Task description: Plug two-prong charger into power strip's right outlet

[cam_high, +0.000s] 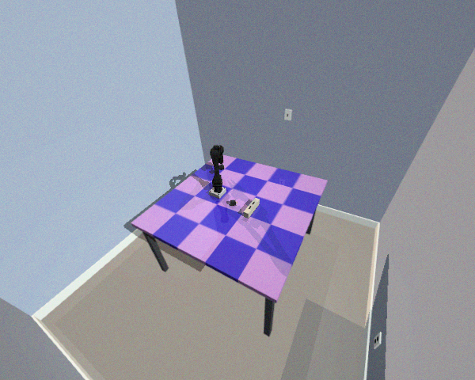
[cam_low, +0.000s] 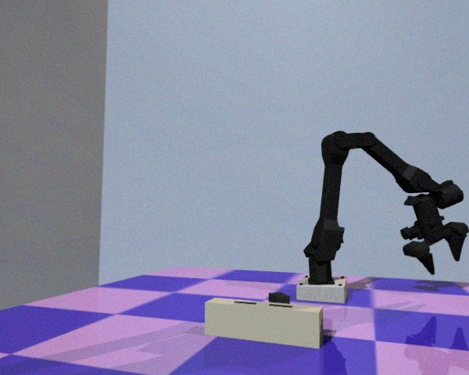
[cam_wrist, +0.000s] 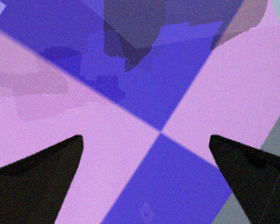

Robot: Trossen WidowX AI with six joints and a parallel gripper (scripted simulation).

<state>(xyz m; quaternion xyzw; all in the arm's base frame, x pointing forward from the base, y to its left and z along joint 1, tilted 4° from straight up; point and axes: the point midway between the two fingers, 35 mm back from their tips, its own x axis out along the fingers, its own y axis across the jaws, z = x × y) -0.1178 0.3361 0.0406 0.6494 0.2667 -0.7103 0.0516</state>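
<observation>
My gripper tip is now 440 mm to the left of the black two-prong charger, 320 mm short of it and 50 mm above it.
</observation>
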